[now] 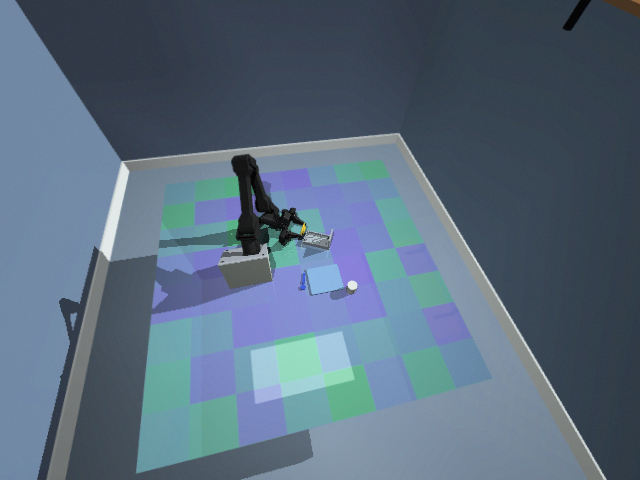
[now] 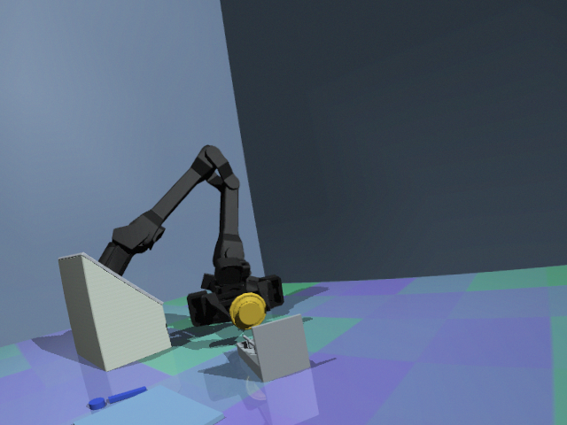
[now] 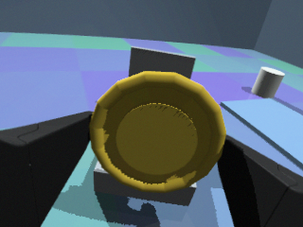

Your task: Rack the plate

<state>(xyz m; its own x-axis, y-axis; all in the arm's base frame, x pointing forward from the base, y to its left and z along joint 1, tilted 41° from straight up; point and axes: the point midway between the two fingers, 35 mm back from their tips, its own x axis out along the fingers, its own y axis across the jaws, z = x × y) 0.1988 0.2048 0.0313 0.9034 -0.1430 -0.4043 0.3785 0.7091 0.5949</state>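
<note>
The grey dish rack lies 60 mm ahead of my gripper tip, 20 mm to the right of it and 40 mm below it. The rest, counted from my gripper tip: small white cup (180 mm ahead, 310 mm to the right, 40 mm below); then yellow plate (10 mm behind); then blue spoon (30 mm behind, 250 mm to the right, 60 mm below).
</note>
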